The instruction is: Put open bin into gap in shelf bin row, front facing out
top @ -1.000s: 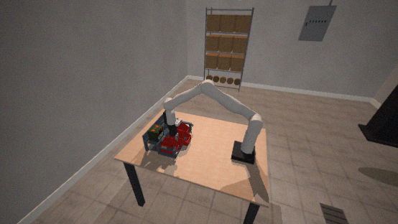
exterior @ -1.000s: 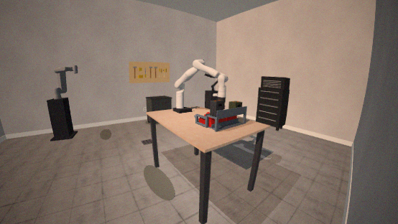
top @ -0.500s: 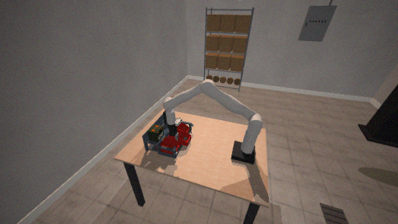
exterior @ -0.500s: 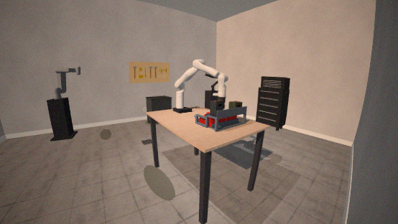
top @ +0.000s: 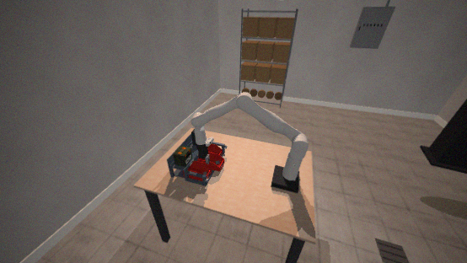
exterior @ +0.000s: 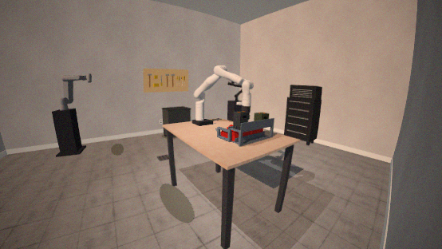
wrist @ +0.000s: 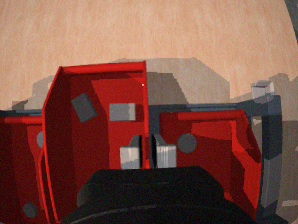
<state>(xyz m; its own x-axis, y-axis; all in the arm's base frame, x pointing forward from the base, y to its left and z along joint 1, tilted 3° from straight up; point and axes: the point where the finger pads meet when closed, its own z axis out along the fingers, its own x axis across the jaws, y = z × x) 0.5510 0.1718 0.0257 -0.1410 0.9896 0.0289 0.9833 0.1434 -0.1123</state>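
Now: the blue-grey shelf 100 mm ahead of my hand, 30 mm to the right of it and 90 mm below it.
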